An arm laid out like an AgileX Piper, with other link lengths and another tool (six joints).
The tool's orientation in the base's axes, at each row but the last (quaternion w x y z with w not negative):
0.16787, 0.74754, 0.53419, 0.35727
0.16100, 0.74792, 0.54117, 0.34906
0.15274, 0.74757, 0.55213, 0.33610
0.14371, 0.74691, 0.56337, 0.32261
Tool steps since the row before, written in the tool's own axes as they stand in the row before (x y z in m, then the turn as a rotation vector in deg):
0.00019, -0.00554, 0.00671, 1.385, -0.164, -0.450
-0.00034, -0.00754, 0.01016, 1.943, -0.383, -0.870
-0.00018, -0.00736, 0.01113, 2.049, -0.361, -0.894
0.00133, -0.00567, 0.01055, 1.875, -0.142, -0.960
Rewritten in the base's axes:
0.00106, 0.00312, -0.00806, -0.191, 1.275, 0.697
0.00176, 0.00381, -0.01194, -0.541, 1.811, 1.052
0.00212, 0.00395, -0.01257, -0.524, 1.898, 1.118
0.00276, 0.00465, -0.01077, -0.430, 1.655, 1.238

